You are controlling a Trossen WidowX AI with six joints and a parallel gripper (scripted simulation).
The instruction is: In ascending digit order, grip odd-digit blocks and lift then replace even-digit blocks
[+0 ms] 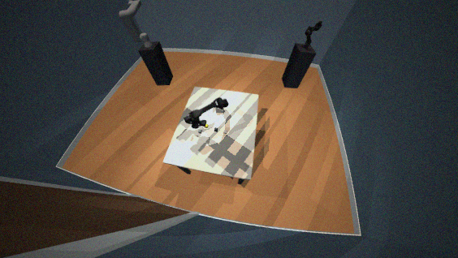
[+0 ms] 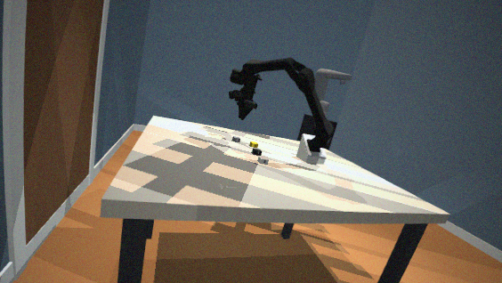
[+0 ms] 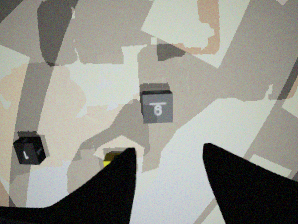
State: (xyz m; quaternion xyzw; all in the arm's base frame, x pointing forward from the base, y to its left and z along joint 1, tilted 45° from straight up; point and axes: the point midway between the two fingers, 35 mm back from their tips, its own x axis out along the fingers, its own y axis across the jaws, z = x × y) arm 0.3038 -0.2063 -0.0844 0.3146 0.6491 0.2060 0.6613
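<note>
My gripper tip is now 10 cm above the grey block. Also, from my gripper tip: yellow block: 10 cm below, 7 cm behind, 6 cm to the left; black block: 18 cm to the left, 10 cm below, 3 cm behind; pale block: 28 cm to the left, 10 cm below.
</note>
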